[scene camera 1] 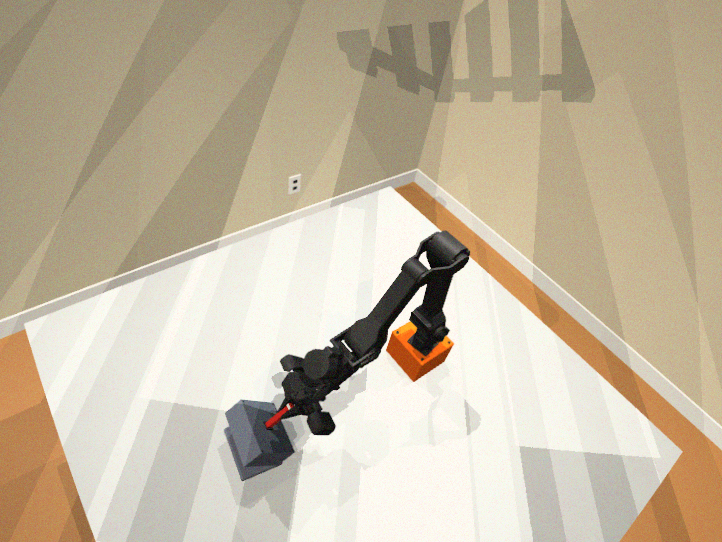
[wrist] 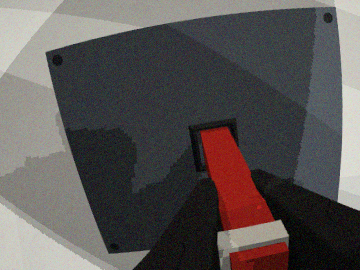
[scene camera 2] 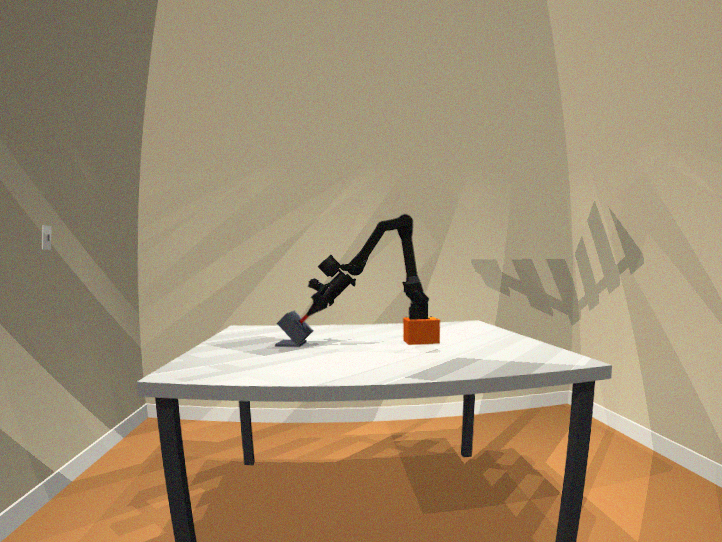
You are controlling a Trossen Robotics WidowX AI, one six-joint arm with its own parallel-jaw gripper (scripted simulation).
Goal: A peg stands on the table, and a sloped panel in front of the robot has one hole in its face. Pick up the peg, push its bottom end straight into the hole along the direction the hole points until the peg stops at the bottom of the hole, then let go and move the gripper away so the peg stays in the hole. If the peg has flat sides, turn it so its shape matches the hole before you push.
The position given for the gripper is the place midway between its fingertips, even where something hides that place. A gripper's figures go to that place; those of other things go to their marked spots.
Labels:
The gripper [scene camera 1: 280,415]: 1.02 m from the lens. A grey sloped panel [scene camera 1: 245,420]: 1.01 m from the lens.

